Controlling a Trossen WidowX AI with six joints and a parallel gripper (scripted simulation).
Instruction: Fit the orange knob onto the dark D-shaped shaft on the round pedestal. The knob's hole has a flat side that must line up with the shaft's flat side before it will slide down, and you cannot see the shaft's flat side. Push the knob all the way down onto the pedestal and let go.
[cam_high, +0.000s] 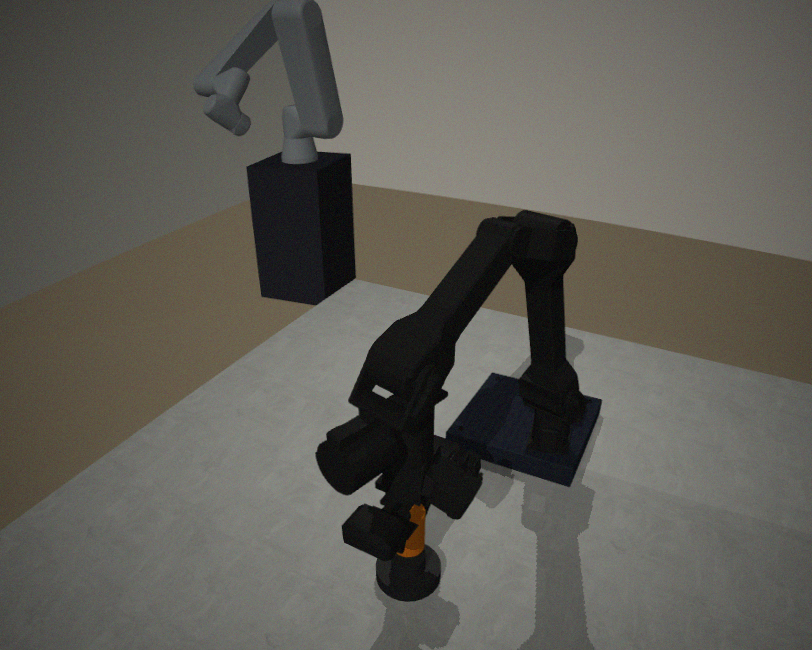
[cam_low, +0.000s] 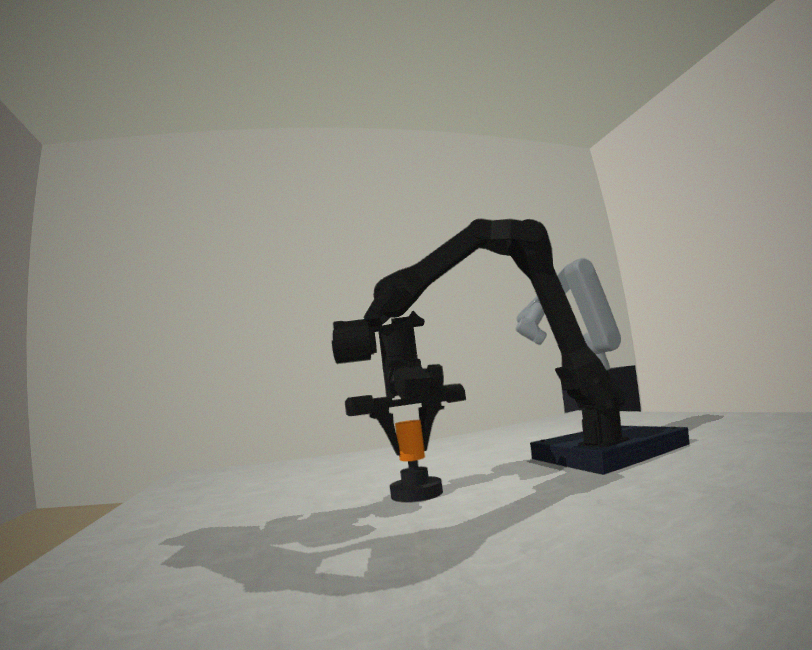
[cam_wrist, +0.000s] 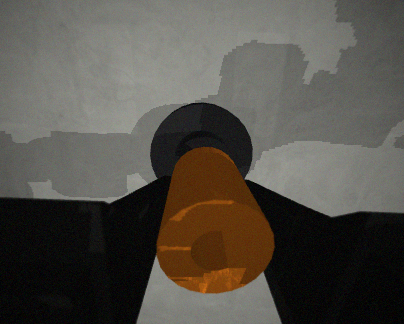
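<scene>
My gripper tip is 2 cm below the orange knob. Round my gripper tip: dark round pedestal 4 cm below.
</scene>
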